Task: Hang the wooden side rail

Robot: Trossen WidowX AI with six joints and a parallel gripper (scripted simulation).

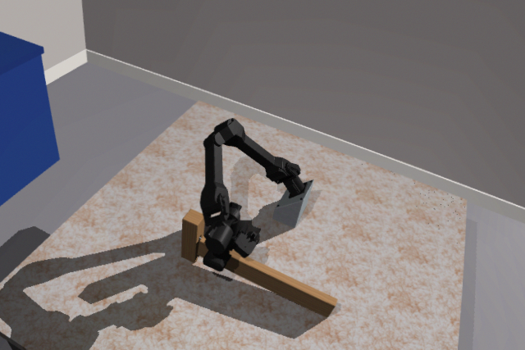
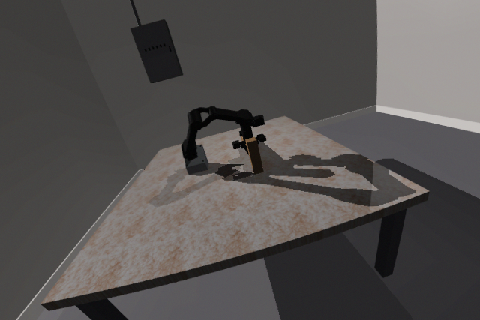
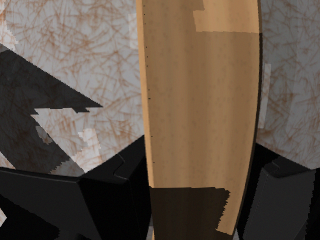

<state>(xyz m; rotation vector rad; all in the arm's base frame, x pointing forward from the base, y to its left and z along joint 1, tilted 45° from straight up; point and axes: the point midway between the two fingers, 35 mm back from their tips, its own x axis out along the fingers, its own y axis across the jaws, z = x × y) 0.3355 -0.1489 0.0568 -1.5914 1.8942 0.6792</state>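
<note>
The headboard post lies 110 mm to the right of my gripper tip, 40 mm above it and 10 mm behind it.
</note>
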